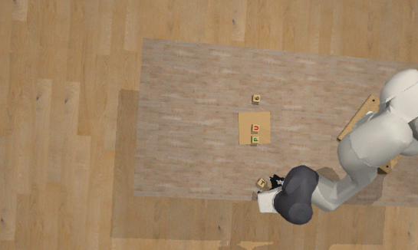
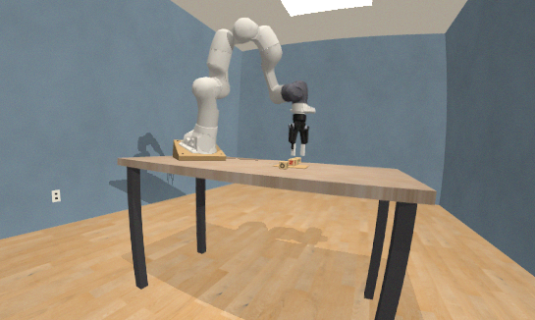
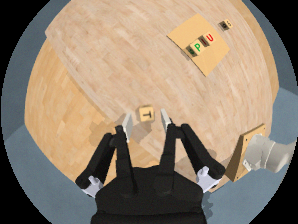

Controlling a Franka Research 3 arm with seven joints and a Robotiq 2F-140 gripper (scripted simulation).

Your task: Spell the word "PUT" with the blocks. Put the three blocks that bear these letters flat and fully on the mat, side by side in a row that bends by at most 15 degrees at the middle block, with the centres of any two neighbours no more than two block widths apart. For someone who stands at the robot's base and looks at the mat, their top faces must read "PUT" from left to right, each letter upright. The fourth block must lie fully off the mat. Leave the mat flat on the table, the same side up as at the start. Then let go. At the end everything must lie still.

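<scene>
My hand is 60 mm above the T block. Round my hand: green P block (190 mm to the right, 50 mm below, 40 mm ahead); red U block (240 mm to the right, 50 mm below, 40 mm ahead); tan mat (230 mm to the right, 70 mm below, 40 mm ahead).
</scene>
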